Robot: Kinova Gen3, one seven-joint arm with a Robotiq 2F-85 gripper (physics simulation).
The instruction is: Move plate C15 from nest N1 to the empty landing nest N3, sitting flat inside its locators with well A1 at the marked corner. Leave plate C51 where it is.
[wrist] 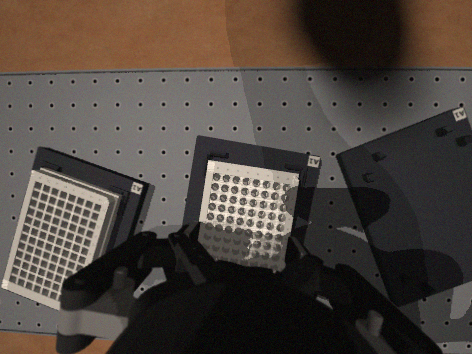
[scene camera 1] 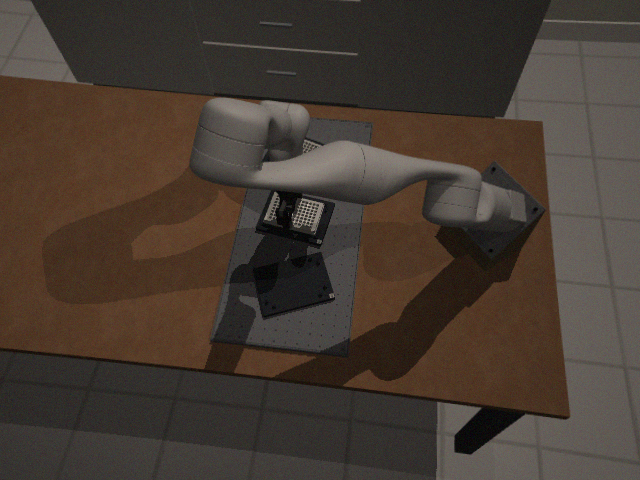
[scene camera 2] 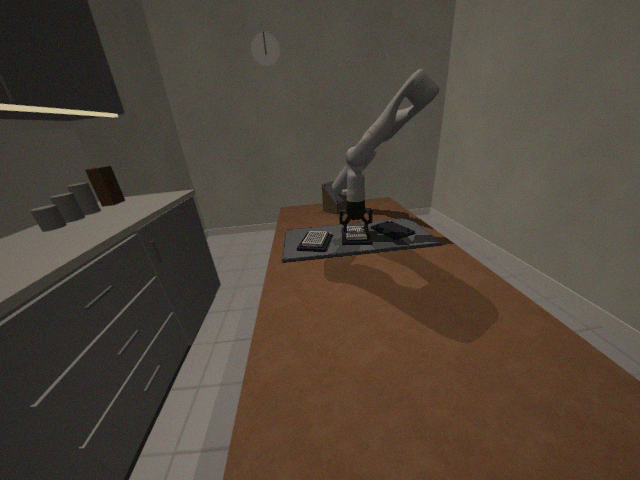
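A white well plate [scene camera 1: 310,212] [scene camera 2: 355,236] [wrist: 250,195] lies in the dark middle nest [scene camera 1: 327,219] [wrist: 250,154], whose A1 tag [wrist: 313,161] is at a corner. My gripper [scene camera 2: 355,227] [wrist: 242,238] points down over this plate, with one finger against each side, and is shut on it; the plate is still low in its nest. Its lower part is hidden by the gripper in the wrist view. Another white plate [scene camera 1: 311,146] [scene camera 2: 315,237] [wrist: 55,240] lies in the nest at the other side. The empty nest [scene camera 1: 294,286] [scene camera 2: 392,229] [wrist: 415,200] sits rotated, with its own A1 tag [scene camera 1: 331,296] [wrist: 459,114]. Plate names cannot be read.
The nests stand on a grey perforated board [scene camera 1: 310,330] [scene camera 2: 294,254] [wrist: 150,115] on the brown table [scene camera 1: 129,330] [scene camera 2: 413,413]. The neighbouring nests are close to both sides of my gripper. The arm's angled base block [scene camera 1: 493,242] stands near the table's right end in scene camera 1.
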